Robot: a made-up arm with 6 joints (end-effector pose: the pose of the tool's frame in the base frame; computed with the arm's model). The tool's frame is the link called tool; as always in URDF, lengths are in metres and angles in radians.
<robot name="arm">
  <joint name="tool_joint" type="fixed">
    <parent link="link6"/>
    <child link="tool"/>
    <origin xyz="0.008 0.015 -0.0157" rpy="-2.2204 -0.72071 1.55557"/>
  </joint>
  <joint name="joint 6" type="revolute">
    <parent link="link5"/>
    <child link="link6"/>
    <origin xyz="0.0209 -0.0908 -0.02" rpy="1.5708 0 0"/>
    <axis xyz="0 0 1"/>
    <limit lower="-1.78" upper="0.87"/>
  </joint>
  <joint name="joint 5" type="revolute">
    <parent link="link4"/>
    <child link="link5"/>
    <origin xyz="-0.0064 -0.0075 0.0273" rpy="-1.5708 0 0"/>
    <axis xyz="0 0 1"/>
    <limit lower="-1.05" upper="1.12"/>
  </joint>
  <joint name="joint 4" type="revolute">
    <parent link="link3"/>
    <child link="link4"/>
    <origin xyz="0.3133 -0.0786 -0.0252" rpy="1.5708 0 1.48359"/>
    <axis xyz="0 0 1"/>
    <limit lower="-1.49" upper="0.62"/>
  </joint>
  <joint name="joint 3" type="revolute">
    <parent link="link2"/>
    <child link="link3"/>
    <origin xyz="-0.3 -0.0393 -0.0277" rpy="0 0 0"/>
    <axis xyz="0 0 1"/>
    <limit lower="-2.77" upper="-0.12"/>
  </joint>
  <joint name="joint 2" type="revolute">
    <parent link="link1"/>
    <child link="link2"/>
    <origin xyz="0.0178 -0.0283 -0.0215" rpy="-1.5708 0 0"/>
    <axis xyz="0 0 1"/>
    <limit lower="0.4" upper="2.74"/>
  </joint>
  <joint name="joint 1" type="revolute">
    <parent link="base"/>
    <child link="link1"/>
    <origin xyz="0.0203 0.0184 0.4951" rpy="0 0 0"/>
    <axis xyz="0 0 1"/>
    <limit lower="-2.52" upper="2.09"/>
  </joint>
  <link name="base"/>
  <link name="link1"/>
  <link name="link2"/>
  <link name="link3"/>
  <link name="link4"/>
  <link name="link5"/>
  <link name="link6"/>
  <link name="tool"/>
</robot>
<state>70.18 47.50 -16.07 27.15 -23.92 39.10</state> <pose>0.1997 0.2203 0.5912 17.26 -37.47 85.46</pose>
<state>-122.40 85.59 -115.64 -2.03 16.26 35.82</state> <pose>-0.2518 -0.2368 1.0285 -30.03 -37.01 -71.06</pose>
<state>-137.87 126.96 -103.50 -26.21 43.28 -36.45</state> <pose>-0.5013 -0.2769 0.5666 36.81 76.12 -10.13</pose>
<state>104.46 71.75 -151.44 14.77 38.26 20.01</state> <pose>0.0931 0.0429 1.1592 -68.03 -41.71 -172.40</pose>
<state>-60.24 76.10 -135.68 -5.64 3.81 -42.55</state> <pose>0.0011 -0.1625 1.1601 -107.34 -17.57 -29.44</pose>
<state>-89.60 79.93 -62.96 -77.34 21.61 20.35</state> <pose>-0.1021 -0.3960 0.7422 -77.08 55.56 -74.71</pose>
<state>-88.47 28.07 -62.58 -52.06 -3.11 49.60</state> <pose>-0.0697 -0.0445 0.9624 -73.27 -22.49 -31.15</pose>
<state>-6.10 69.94 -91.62 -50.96 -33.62 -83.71</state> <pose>0.3048 -0.1015 1.0404 -170.85 -13.80 -15.30</pose>
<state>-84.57 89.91 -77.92 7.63 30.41 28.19</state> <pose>-0.0214 -0.4418 0.7253 13.06 2.22 -42.73</pose>
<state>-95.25 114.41 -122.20 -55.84 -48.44 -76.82</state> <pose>-0.0993 -0.5422 0.9206 -175.77 -5.33 -89.74</pose>
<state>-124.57 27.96 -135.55 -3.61 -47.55 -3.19</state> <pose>0.2150 0.4623 0.9998 154.60 -17.02 1.14</pose>
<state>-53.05 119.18 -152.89 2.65 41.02 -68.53</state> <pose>0.2393 -0.4513 0.9359 -93.57 45.97 -26.69</pose>
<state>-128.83 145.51 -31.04 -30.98 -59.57 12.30</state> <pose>-0.1853 -0.1401 0.1925 12.87 14.59 -44.45</pose>
